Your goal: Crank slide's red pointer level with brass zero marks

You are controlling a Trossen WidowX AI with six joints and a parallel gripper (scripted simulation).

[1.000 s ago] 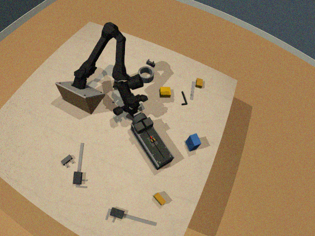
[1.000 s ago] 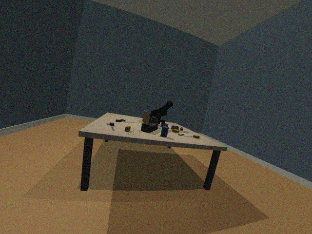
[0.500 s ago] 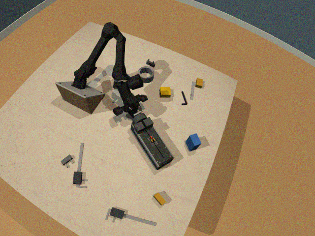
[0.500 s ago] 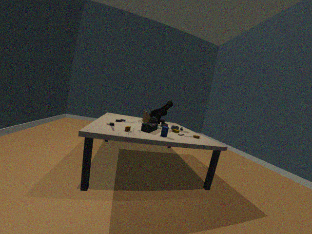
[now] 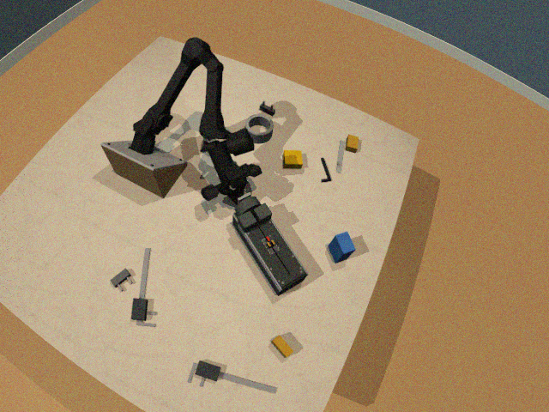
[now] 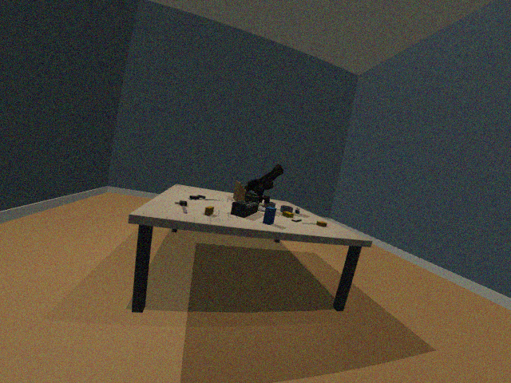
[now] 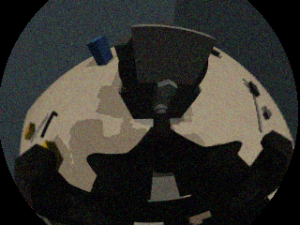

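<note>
The crank handle lies 2 cm behind my gripper tip, 1 cm to the left of it and 3 cm above it. The rest, counted from my gripper tip: yellow block: 8 cm ahead, 25 cm to the left, 2 cm below; then red pointer: 12 cm ahead, 9 cm to the right, 5 cm above; then black hex key: 21 cm ahead, 24 cm to the left, 3 cm below.
</note>
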